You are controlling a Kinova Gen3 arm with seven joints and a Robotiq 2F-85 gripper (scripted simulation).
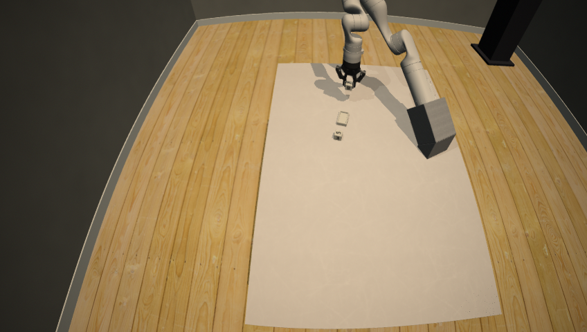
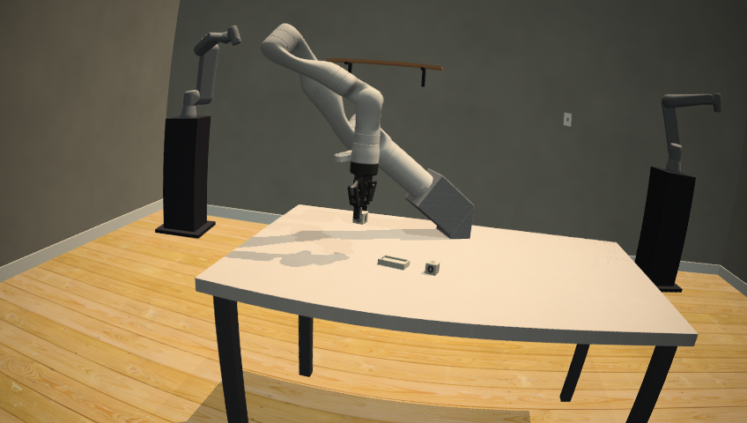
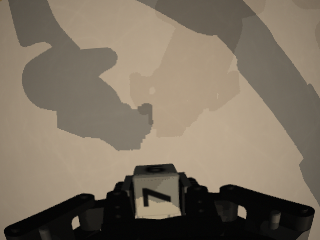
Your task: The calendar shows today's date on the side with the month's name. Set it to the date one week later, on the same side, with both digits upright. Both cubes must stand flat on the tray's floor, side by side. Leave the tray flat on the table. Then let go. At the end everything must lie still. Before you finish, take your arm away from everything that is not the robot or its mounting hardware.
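Right now my hand is 12 cm above the white calendar tray, 10 cm to the right of it and 4 cm short of it. Round my hand: white digit cube 1 cm below.
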